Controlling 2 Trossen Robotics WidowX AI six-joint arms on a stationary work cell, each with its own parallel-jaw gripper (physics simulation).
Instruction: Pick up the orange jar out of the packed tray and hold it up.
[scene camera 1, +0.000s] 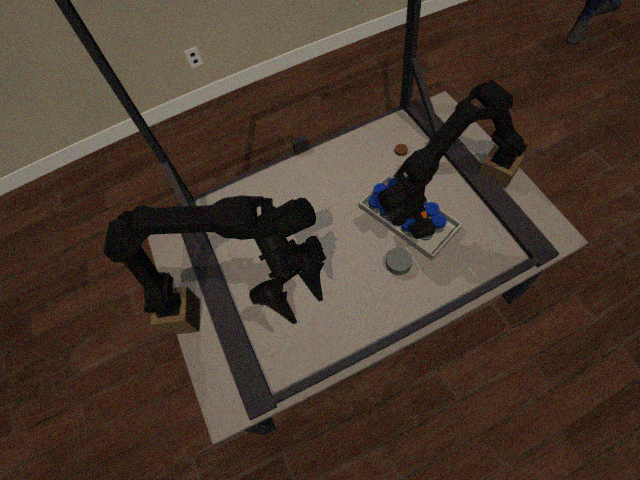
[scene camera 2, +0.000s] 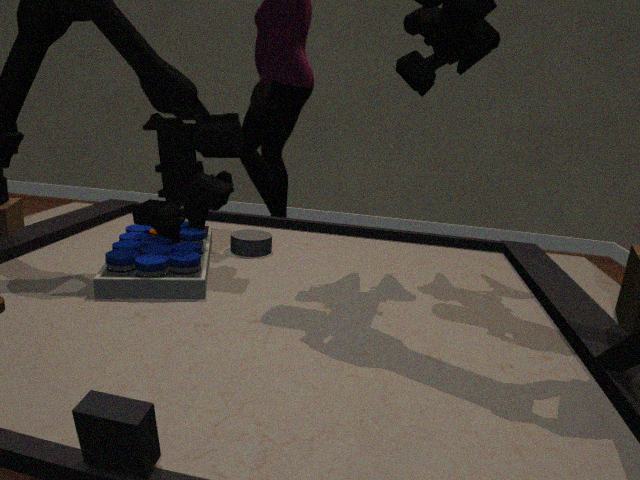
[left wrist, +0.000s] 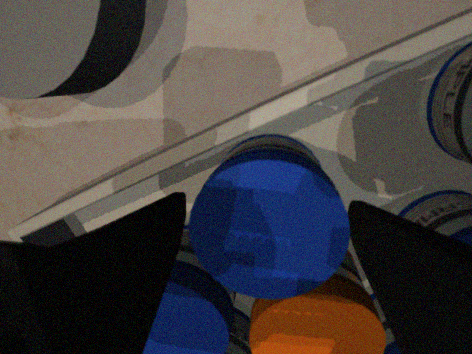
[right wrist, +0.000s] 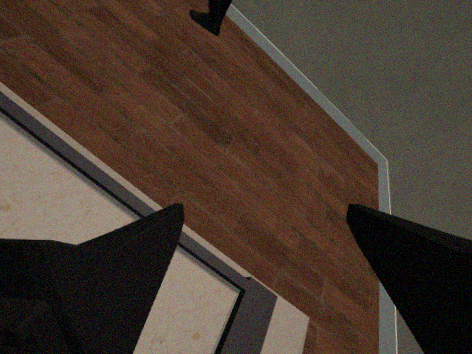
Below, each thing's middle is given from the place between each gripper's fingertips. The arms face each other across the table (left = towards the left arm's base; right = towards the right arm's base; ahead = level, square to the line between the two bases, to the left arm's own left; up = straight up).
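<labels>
Grey round disc (scene camera 2: 250, 243): from my right hand, 31 cm to the left of it, 31 cm below, 13 cm behind. Pale tray (left wrist: 369, 140): 42 cm to the left of my right hand, 34 cm below, 26 cm behind.
Pale tray: 40 mm behind my left hand, 30 mm below, 20 mm to the left of it. Grey round disc: 90 mm to the right of my left hand, 80 mm ahead of it.
</labels>
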